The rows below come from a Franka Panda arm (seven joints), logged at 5 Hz.
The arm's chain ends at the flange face. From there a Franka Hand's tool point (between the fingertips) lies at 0.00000 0.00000 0.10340 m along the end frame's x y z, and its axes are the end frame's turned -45 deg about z.
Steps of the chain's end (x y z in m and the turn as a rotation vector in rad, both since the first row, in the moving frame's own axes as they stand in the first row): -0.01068 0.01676 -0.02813 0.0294 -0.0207 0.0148; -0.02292 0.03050 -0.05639 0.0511 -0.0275 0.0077; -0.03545 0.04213 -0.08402 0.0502 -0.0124 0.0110; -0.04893 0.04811 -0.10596 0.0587 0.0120 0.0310; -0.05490 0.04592 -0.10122 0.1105 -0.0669 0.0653; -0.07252 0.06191 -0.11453 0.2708 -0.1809 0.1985; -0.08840 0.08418 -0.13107 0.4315 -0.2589 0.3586
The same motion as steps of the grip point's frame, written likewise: -0.01874 0.00064 -0.02820 0.0354 0.0062 0.0148; -0.03603 -0.00038 -0.05656 0.0556 0.0167 0.0077; -0.05207 0.00016 -0.08416 0.0443 0.0267 0.0110; -0.06340 -0.00391 -0.10615 0.0330 0.0500 0.0310; -0.06769 -0.01917 -0.10208 0.1254 0.0308 0.0653; -0.08540 -0.03909 -0.11995 0.3194 0.0636 0.1985; -0.10143 -0.04812 -0.14375 0.4882 0.1220 0.3586
